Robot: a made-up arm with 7 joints.
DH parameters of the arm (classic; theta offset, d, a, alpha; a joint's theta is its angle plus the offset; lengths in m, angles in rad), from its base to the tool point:
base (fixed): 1.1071 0 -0.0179 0
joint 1: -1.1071 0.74 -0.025 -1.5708
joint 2: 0 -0.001 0.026 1.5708
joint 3: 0 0.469 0.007 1.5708
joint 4: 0 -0.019 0.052 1.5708
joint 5: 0 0.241 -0.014 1.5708
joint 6: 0 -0.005 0.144 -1.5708
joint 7: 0.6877 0 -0.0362 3.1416
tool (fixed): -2.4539 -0.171 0 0
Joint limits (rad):
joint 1: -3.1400..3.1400
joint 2: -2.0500..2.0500
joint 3: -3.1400..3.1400
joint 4: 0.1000..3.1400
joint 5: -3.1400..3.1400
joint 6: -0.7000..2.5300
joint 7: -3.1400..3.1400
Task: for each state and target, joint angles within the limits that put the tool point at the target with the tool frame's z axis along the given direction. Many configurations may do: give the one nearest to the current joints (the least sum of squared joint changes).
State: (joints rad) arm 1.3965 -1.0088 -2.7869 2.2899 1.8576 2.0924 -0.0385
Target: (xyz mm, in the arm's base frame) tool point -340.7 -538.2 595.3 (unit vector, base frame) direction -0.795 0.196 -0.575
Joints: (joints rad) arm 0.6304 -1.5613 -3.1400 2.0298 1.2470 2.4182 -0.1373
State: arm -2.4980 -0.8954 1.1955 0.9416 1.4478 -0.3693 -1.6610
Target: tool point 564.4 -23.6 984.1 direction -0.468 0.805 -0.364
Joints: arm -2.4826 -1.3539 1.6811 1.2754 1.1508 -0.5553 -1.6393
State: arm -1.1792 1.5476 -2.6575 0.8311 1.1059 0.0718 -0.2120
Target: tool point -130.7 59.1 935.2 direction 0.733 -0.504 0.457
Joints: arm -1.3405 0.7876 -2.8231 0.4011 1.5468 0.5523 -0.2228
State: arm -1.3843 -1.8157 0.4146 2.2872 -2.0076 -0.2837 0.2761
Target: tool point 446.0 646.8 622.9 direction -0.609 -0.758 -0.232
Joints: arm -1.7166 -2.0500 0.9721 2.0679 -2.3439 0.3006 0.4541
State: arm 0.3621 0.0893 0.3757 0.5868 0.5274 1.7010 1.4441
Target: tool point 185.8 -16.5 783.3 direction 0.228 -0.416 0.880
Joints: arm -0.1663 -0.0910 -0.0903 0.2977 0.4878 0.8040 1.5495
